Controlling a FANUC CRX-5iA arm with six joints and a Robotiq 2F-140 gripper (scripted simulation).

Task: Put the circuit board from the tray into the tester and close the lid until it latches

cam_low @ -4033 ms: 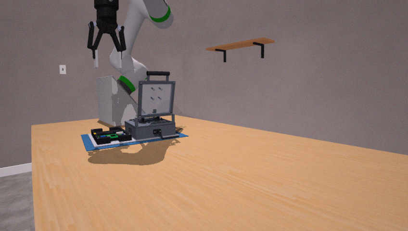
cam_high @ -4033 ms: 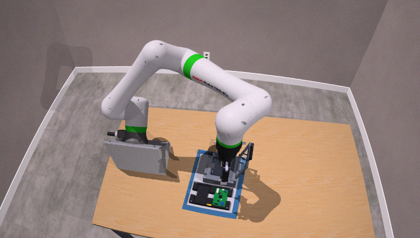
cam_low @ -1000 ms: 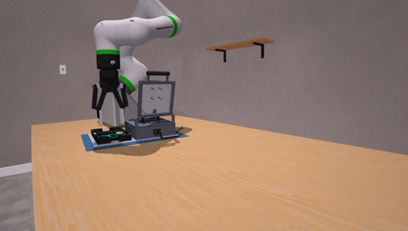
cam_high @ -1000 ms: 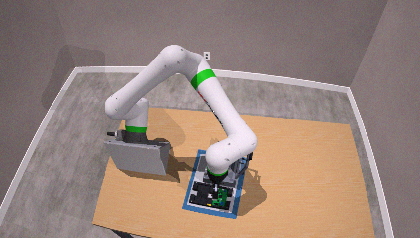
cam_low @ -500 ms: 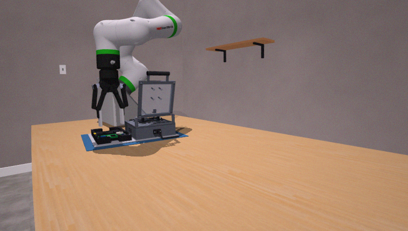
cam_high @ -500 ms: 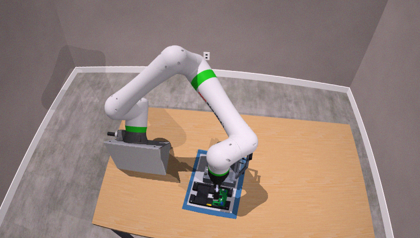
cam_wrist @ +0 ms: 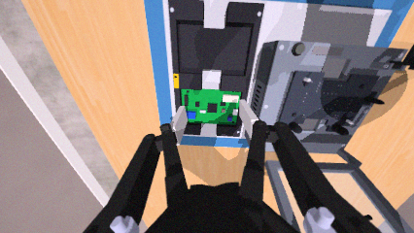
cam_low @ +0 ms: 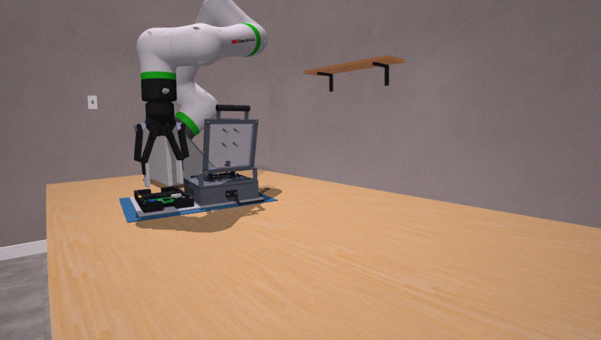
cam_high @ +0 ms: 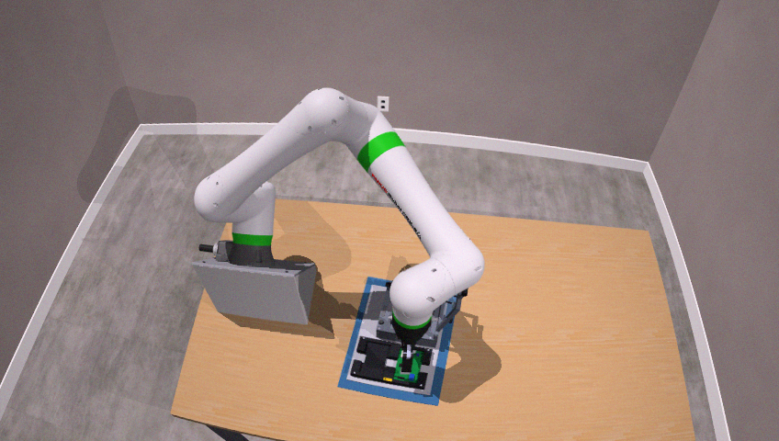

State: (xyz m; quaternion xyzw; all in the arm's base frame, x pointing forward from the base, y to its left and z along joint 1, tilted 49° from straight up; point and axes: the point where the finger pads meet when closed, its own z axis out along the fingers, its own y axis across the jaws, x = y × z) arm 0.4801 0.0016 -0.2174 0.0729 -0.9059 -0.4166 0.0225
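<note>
The green circuit board is 7 cm below my hand and 1 cm ahead of it. Also, from my hand: tester lid (16 cm to the left, 10 cm ahead, 10 cm above).
</note>
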